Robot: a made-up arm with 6 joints.
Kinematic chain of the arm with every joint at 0, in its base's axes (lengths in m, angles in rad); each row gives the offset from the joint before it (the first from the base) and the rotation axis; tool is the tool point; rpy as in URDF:
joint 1: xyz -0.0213 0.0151 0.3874 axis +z
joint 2: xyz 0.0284 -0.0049 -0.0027 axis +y
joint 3: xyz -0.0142 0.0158 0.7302 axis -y
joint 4: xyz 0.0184 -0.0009 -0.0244 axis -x
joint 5: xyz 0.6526 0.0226 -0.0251 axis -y
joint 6: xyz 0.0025 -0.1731 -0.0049 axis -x
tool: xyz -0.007 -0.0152 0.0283 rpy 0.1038 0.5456 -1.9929
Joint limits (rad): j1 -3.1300..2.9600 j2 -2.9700..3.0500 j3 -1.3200..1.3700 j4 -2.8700..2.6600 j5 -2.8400..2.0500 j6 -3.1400..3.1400
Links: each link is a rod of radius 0.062 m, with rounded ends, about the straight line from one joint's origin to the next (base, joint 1, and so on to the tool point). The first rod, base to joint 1, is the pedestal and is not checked.
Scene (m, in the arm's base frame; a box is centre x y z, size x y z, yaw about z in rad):
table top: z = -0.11
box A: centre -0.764 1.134 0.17 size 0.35 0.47 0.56 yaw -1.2
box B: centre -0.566 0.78 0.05 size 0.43 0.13 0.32 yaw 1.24
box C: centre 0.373 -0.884 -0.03 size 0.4 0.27 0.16 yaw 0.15
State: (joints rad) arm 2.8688 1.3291 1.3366 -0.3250 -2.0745 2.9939
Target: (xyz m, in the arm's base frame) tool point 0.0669 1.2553 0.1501
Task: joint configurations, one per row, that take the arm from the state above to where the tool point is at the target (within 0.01 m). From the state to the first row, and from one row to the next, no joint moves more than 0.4 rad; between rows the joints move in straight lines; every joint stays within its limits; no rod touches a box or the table.
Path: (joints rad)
1: 2.6749 1.0510 1.3533 -0.2413 -2.1247 2.6927
2: 2.4809 0.7729 1.3700 -0.1577 -2.1749 2.3916
3: 2.2963 0.8279 1.2386 -0.5155 -1.9109 2.5413
4: 2.1117 0.8830 1.1073 -0.8734 -1.6468 2.6910
5: 1.9271 0.9381 0.9759 -1.2312 -1.3828 2.8406
6: 1.7424 0.9932 0.8446 -1.5891 -1.1188 2.9903
7: 1.5578 1.0483 0.7132 -1.9469 -0.8547 3.1400
8: 1.5658 1.1222 0.7288 -1.5502 -1.1500 3.1165
9: 1.5738 1.1962 0.7444 -1.1535 -1.4453 3.0930
10: 1.5818 1.2702 0.7600 -0.7568 -1.7406 3.0695
11: 1.5898 1.3442 0.7757 -0.3601 -2.0359 3.0460

